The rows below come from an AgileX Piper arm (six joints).
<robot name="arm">
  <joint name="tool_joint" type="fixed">
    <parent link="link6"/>
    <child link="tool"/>
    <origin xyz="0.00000 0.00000 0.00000" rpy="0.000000 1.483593 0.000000"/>
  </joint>
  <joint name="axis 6" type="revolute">
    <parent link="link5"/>
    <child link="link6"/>
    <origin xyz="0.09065 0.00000 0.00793" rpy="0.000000 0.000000 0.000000"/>
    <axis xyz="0.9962 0 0.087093"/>
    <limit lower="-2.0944" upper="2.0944"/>
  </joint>
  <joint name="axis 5" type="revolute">
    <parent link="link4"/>
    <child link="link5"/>
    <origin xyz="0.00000 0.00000 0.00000" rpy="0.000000 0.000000 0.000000"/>
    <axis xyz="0 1 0"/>
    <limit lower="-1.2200" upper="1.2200"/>
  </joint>
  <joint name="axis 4" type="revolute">
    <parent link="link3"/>
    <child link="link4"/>
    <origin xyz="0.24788 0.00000 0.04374" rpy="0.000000 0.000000 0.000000"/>
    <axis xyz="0.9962 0 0.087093"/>
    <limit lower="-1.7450" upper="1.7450"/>
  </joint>
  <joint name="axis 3" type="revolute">
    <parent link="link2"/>
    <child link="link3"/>
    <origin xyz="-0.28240 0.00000 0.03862" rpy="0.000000 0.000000 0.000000"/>
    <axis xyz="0 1 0"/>
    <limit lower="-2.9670" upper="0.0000"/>
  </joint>
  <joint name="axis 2" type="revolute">
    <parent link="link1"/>
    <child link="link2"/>
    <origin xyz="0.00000 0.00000 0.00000" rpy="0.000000 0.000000 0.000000"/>
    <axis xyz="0 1 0"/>
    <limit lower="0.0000" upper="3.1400"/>
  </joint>
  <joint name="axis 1" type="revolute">
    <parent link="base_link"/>
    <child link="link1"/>
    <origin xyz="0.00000 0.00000 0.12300" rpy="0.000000 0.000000 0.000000"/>
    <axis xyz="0 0 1"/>
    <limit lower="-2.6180" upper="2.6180"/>
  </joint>
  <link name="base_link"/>
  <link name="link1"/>
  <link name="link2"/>
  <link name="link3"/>
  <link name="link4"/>
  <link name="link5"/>
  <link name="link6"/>
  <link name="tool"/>
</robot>
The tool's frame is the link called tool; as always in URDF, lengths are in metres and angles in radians.
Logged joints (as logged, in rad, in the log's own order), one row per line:
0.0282, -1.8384, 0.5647, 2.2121, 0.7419, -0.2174
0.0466, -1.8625, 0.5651, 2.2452, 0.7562, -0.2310
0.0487, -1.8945, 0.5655, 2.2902, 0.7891, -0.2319
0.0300, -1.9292, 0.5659, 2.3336, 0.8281, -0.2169
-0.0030, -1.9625, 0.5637, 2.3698, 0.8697, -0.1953
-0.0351, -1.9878, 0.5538, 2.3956, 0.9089, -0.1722
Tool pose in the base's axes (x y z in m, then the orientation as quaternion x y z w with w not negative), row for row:
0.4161, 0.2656, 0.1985, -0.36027, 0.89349, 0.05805, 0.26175
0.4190, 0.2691, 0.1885, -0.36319, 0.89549, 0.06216, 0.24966
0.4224, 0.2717, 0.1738, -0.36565, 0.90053, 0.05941, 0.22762
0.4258, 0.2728, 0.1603, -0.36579, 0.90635, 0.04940, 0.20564
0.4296, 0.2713, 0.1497, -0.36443, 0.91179, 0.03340, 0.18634
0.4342, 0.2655, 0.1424, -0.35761, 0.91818, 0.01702, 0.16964
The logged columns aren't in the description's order. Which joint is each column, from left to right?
Columns, left to right: axis 4, axis 3, axis 1, axis 2, axis 5, axis 6.
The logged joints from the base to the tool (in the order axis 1, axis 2, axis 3, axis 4, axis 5, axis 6), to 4 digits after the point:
0.5647, 2.2121, -1.8384, 0.0282, 0.7419, -0.2174
0.5651, 2.2452, -1.8625, 0.0466, 0.7562, -0.2310
0.5655, 2.2902, -1.8945, 0.0487, 0.7891, -0.2319
0.5659, 2.3336, -1.9292, 0.0300, 0.8281, -0.2169
0.5637, 2.3698, -1.9625, -0.0030, 0.8697, -0.1953
0.5538, 2.3956, -1.9878, -0.0351, 0.9089, -0.1722

